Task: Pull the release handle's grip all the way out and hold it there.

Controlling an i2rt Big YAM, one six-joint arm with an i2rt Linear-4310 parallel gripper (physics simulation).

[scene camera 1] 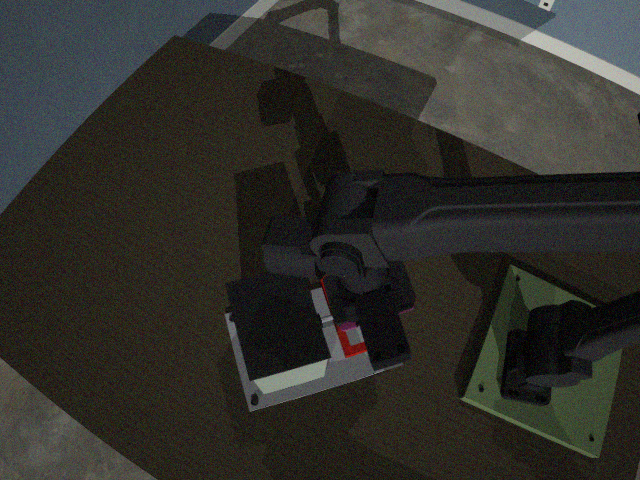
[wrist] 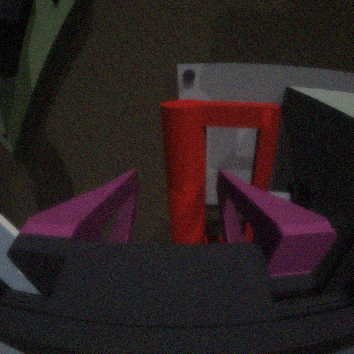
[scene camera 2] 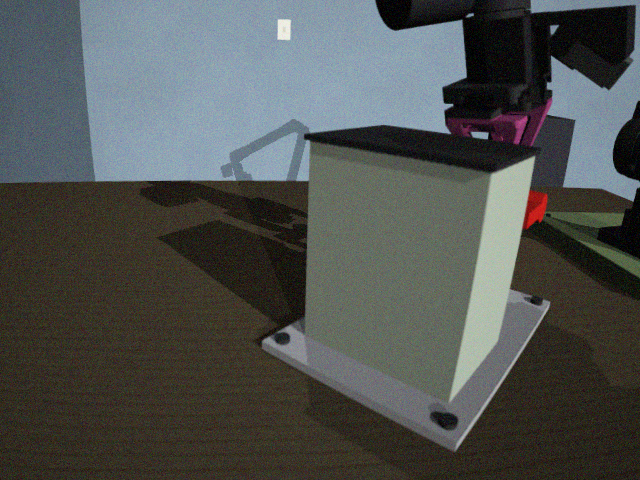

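The red release handle (scene camera 1: 351, 351) (scene camera 2: 536, 209) (wrist: 186, 150) is an open frame with a thick grip bar, beside the pale housing (scene camera 2: 392, 248) with its black lid (scene camera 1: 279, 325) (wrist: 320, 160). In the wrist view a short pale stem (wrist: 280, 196) shows between handle and housing. My gripper (wrist: 176, 177) is open with magenta fingers. In the wrist view the grip bar appears between the fingertips, nearer the right one. In scene camera 2 the fingers show above the handle's height, their lower ends hidden by the housing. Nothing is held. The arm covers part of the handle in scene camera 1.
The housing stands on a grey base plate (scene camera 1: 305, 395) (scene camera 2: 351, 361) (wrist: 240, 82) with dark bolts. A green tray-like base (scene camera 1: 480, 382) (scene camera 2: 584, 227) (wrist: 47, 45), with the arm's dark mount in it, stands on the other side of the handle. The brown table (scene camera 1: 129, 206) carries the arm's shadows.
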